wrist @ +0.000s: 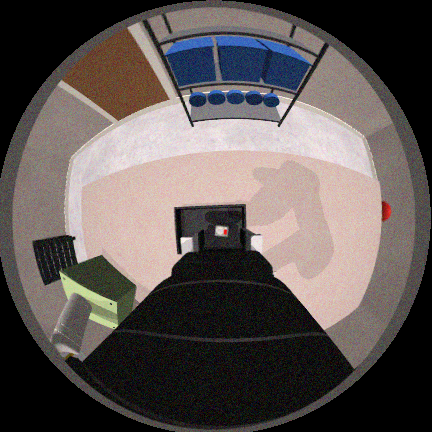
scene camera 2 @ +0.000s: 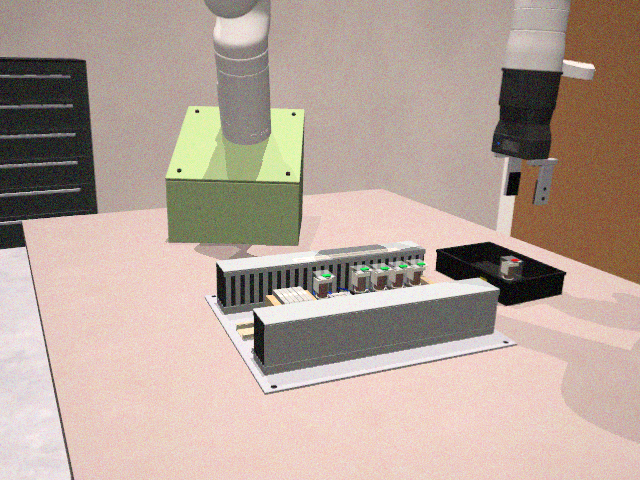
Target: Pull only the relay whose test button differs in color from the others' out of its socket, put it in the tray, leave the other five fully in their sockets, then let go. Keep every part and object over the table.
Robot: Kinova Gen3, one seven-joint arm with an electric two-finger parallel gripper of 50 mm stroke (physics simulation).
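Frame: origin at the arm's base, x left, y ahead, z down, level; centimetres.
Seen in the pictures: gripper, fingertip midpoint: [wrist: 221, 236] [scene camera 2: 524, 199]; arm's base at its link origin: [wrist: 81, 301] [scene camera 2: 247, 131].
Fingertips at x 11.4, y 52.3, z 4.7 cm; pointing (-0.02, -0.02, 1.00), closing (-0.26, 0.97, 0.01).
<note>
Pixels of each thing's top centre, then the offset from my fingertips to it. "*": a spot on its surface instead.
- relay with the red test button, top centre: [scene camera 2: 511, 258] [wrist: 221, 231] dx -0.6, dy -0.5, dz +9.0 cm
- group whose first relay at its top centre: [scene camera 2: 362, 266] dx -26.2, dy -6.9, dz +6.5 cm
- front grey duct at its top centre: [scene camera 2: 383, 298] dx -30.5, dy +0.5, dz +7.4 cm
- rear slotted duct at a spot on its surface: [scene camera 2: 242, 284] * dx -37.4, dy -17.6, dz +9.6 cm
- white panel at its top centre: [scene camera 2: 350, 312] dx -27.7, dy -7.3, dz +12.6 cm
The relay with the red test button [scene camera 2: 510, 268] [wrist: 221, 231] stands upright inside the black tray [scene camera 2: 535, 289] [wrist: 177, 230], apart from the fingers. My gripper [scene camera 2: 527, 188] [wrist: 221, 236] is open and empty, high above the tray. Several relays with green buttons stand in a row between the two grey ducts in the scene view: one relay [scene camera 2: 323, 285] on the left, apart from the others, and a group whose first relay [scene camera 2: 360, 280] is nearer the middle. Their lower parts and sockets are hidden behind the front duct, so their seating cannot be fully seen.
The front grey duct [scene camera 2: 377, 328] and the rear slotted duct [scene camera 2: 242, 284] stand on a white panel [scene camera 2: 330, 369], left of the tray. A green box [scene camera 2: 232, 211] [wrist: 95, 285] carries the arm's base behind the panel. A rack with blue bins [wrist: 242, 62] stands beyond the table.
</note>
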